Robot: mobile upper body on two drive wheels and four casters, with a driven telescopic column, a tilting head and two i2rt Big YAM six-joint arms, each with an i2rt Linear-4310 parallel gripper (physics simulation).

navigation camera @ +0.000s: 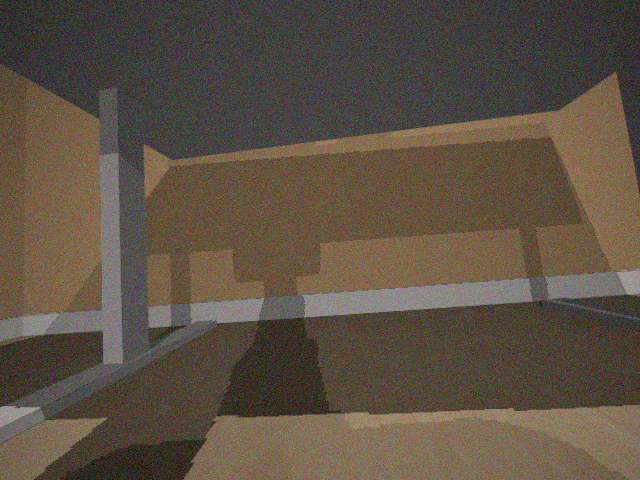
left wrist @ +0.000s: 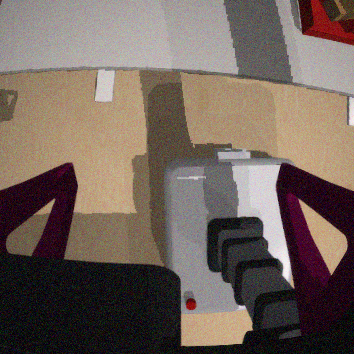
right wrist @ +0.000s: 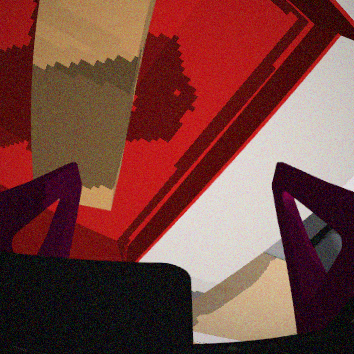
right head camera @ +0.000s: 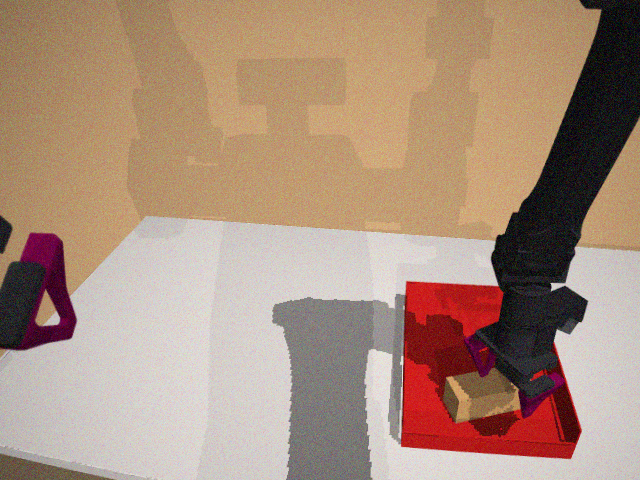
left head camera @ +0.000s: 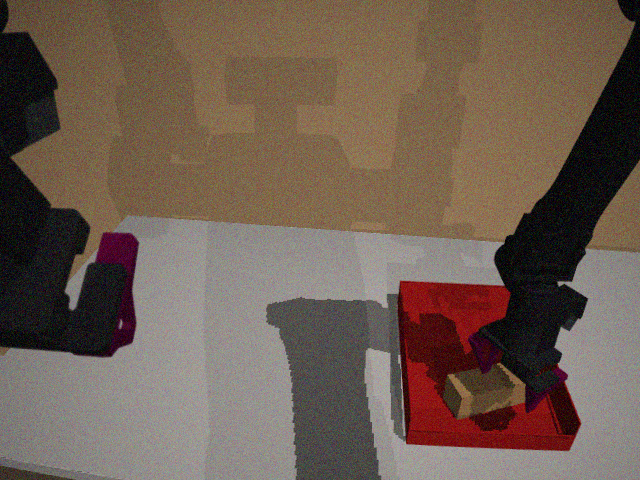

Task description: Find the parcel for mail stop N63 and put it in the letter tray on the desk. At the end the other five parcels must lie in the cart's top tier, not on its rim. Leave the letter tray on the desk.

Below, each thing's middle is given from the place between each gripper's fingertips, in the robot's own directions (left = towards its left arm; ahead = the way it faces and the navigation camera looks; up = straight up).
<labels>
My right hand is 50 mm short of the long parcel labelled N63 (left head camera: 468,393), 50 mm above it and 10 mm to the right of it. From my right hand the other things lie so: red letter tray (right head camera: 438,317) 130 mm ahead, 50 mm below, 10 mm to the left.
Right now the long parcel labelled N63 is 440 mm to the right of my left hand, 430 mm below it and 370 mm ahead of it. Also, from my left hand: red letter tray (440 mm ahead, 430 mm to the right, 430 mm below).
</labels>
